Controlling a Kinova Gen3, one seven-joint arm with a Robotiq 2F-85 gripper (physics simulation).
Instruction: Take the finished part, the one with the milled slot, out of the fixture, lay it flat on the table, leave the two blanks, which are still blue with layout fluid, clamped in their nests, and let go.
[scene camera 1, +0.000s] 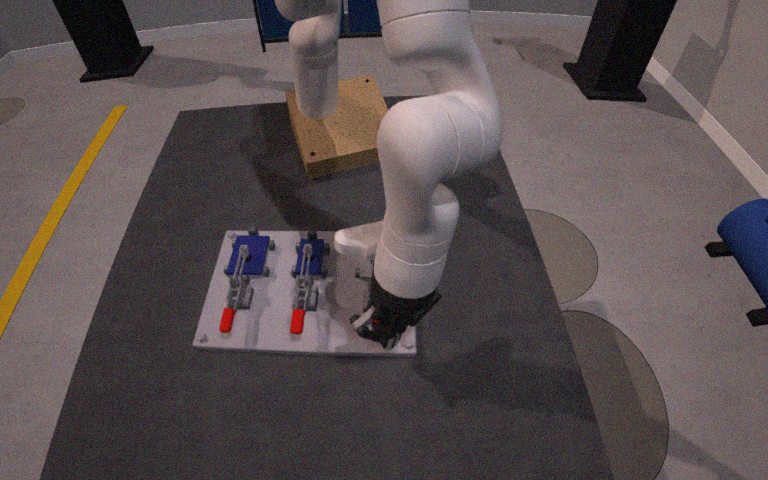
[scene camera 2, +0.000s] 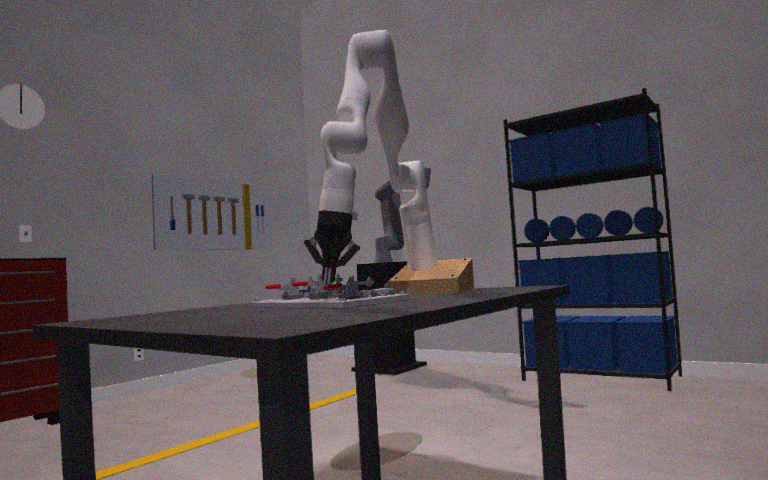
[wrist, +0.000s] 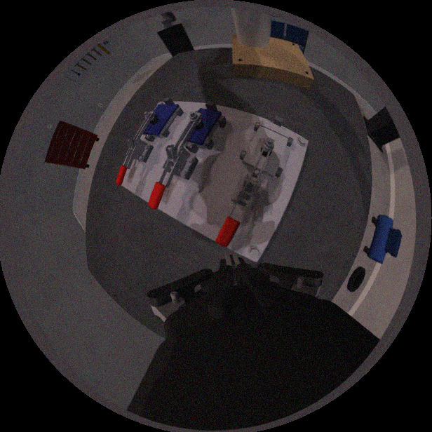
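Pixels of known places: gripper, fingertip midpoint: (scene camera 1: 387, 343) (scene camera 2: 327, 284); arm's base, link origin: (scene camera 1: 317, 103) (scene camera 2: 422, 265).
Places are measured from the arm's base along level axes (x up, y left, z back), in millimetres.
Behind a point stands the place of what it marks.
Note:
The pale fixture plate (scene camera 1: 271, 333) @[x -69, y -56, z -521 mm] (wrist: 185, 200) holds three nests with red-handled toggle clamps. A blue blank (scene camera 1: 260, 254) @[x -48, y -85, z -382 mm] (wrist: 167, 114) sits in the left nest and another blue blank (scene camera 1: 318, 257) @[x -43, y 17, z -397 mm] (wrist: 211, 125) in the middle nest, each under its clamp arm. The finished part (wrist: 271, 166), pale grey, lies in the right nest under a clamp arm in the wrist view; its slot is not clear. The arm mostly hides it in scene camera 1. My gripper (scene camera 1: 386, 341) @[x -31, y 122, z -562 mm] (scene camera 2: 328, 276) @[x -31, y 122, z -562 mm] (wrist: 230, 261) is shut and empty, low near the right clamp's red handle (wrist: 228, 231).
The left and middle clamps' red handles (scene camera 1: 227, 319) @[x -27, y -115, z -516 mm] (scene camera 1: 297, 320) @[x -22, y -7, z -523 mm] point toward the plate's front edge. The wooden base block (scene camera 1: 351, 127) @[x -23, y 75, z -66 mm] (scene camera 2: 436, 277) @[x -37, y 118, z -108 mm] (wrist: 270, 57) stands behind the fixture on the dark table (scene camera 1: 254, 413) @[x -84, y -75, z -641 mm] (scene camera 2: 169, 326) @[x -84, y 63, z -910 mm].

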